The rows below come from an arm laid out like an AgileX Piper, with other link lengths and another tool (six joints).
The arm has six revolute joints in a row. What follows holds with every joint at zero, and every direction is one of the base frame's. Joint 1 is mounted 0.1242 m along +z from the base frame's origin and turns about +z. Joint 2 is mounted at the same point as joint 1 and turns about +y. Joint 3 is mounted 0.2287 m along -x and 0.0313 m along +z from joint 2 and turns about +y. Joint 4 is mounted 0.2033 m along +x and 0.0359 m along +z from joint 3 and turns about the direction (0.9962, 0, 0.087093). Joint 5 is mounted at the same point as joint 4 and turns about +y. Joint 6 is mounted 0.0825 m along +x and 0.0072 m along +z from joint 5 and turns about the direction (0.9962, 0, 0.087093). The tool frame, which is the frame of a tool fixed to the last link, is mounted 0.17 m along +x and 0.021 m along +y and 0.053 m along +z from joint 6; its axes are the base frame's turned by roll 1.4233, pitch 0.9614 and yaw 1.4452 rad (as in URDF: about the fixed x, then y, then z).
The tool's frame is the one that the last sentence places.
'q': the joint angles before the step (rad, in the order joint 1, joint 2, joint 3, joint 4, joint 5, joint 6). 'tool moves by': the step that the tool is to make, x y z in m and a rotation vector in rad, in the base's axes. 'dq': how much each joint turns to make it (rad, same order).
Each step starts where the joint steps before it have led.
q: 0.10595 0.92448 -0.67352 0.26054 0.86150 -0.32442
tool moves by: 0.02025 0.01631 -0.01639 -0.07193 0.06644 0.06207
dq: 0.12966 0.21104 -0.11536 -0.10910 -0.03361 0.09784
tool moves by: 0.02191 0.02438 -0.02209 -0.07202 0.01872 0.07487
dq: 0.12399 0.19887 -0.08592 -0.10344 -0.08017 0.08272
